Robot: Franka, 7 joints.
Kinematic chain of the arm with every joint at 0, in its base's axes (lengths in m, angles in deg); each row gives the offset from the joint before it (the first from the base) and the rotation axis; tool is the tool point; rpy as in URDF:
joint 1: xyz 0 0 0.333 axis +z
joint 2: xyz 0 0 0 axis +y
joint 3: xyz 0 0 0.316 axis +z
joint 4: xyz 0.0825 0 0 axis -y
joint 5: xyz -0.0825 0 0.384 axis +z
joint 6: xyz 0 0 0 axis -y
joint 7: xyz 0.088 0 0 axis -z
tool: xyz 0 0 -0.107 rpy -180 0 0
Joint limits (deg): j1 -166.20..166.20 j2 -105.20..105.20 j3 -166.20..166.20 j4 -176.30..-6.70 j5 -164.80..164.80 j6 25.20..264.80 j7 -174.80..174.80
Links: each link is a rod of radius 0.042 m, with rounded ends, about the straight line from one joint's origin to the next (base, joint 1, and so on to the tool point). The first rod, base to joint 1, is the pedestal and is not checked.
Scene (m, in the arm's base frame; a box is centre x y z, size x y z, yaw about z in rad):
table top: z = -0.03
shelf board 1: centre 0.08 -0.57 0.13 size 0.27 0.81 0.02 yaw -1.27
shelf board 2: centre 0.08 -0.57 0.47 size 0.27 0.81 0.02 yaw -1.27
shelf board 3: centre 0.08 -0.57 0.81 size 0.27 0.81 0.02 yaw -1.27
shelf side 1: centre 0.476 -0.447 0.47 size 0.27 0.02 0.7 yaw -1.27
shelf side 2: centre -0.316 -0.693 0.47 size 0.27 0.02 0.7 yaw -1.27
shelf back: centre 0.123 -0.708 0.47 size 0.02 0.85 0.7 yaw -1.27
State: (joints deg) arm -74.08 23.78 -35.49 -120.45 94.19 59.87 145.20
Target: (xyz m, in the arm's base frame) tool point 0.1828 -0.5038 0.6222
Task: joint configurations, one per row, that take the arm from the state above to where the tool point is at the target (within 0.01 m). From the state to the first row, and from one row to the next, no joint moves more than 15 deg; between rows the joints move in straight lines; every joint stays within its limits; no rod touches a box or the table.
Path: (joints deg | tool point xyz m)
1: -82.27 13.78 -30.85 -128.57 81.57 64.67 135.74 | -0.0522 -0.4762 0.3267
2: -90.46 3.78 -26.20 -136.69 68.95 69.47 126.28 | -0.0713 -0.4155 0.3338
3: -98.65 -6.22 -21.56 -144.81 56.32 74.27 116.81 | -0.0831 -0.3538 0.3359
4: -106.84 -16.22 -16.91 -152.93 43.70 79.06 107.35 | -0.0906 -0.2937 0.3315
5: -115.03 -26.22 -12.27 -161.05 31.08 83.86 97.89 | -0.0969 -0.2371 0.3202
6: -123.22 -36.22 -7.63 -169.17 18.46 88.66 88.43 | -0.1041 -0.1850 0.3034
7: -111.07 -34.07 -10.80 -161.89 31.42 78.31 99.78 | -0.0625 -0.2321 0.3532
8: -98.92 -31.93 -13.98 -154.61 44.38 67.97 111.14 | -0.0134 -0.2682 0.4129
9: -86.76 -29.78 -17.15 -147.34 57.34 57.62 122.49 | 0.0369 -0.2902 0.4803
10: -74.61 -27.64 -20.33 -140.06 70.30 47.28 133.85 | 0.0819 -0.2974 0.5518
11: -62.46 -25.49 -23.50 -132.78 83.27 36.93 145.20 | 0.1171 -0.2920 0.6222
12: -62.13 -10.73 -23.71 -118.00 91.16 47.18 145.20 | 0.1483 -0.4005 0.6319
13: -61.80 4.04 -23.91 -103.21 99.05 57.42 145.20 | 0.1828 -0.5038 0.6222

